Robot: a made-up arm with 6 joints.
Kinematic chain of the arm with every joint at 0, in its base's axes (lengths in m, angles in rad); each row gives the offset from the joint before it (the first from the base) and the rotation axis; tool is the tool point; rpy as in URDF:
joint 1: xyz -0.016 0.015 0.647 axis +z
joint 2: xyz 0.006 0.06 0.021 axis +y
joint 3: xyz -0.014 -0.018 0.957 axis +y
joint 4: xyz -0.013 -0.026 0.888 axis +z
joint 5: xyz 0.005 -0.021 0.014 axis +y
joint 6: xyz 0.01 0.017 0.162 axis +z
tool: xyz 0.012 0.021 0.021 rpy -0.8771 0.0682 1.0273
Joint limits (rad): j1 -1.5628..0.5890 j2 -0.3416..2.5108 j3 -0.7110..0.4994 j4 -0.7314..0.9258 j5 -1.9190..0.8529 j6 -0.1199..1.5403
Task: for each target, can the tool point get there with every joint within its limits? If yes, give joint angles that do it. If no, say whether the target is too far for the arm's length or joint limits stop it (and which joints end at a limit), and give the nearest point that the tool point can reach.
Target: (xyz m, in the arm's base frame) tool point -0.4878 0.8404 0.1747
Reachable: no: joint limits stop it (at a limit: joint 1, joint 2, joint 3, joint 4, joint 5) | nearest point 0.5879 0.5811 -0.9052 | short by 1.546 m
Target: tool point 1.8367 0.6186 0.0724
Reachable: yes | joints 0.2979 1.7701 0.2185 0.6754 -0.0959 0.2757
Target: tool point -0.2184 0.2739 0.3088
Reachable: no: joint limits stop it (at a limit: joint 1, joint 2, joint 3, joint 4, joint 5, joint 6) | nearest point 0.5912 0.5789 -0.9021 | short by 1.488 m
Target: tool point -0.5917 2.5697 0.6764
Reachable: no: too far | nearest point -0.2917 1.2386 1.8822 | short by 1.821 m
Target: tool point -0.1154 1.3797 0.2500
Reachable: no: joint limits stop it (at a limit: joint 1, joint 2, joint 3, joint 4, joint 5) | nearest point 1.0912 0.9206 -0.1636 | short by 1.356 m
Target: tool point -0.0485 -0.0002 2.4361
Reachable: yes | joints -0.3709 0.3478 -0.5241 0.3478 -1.5582 0.6772
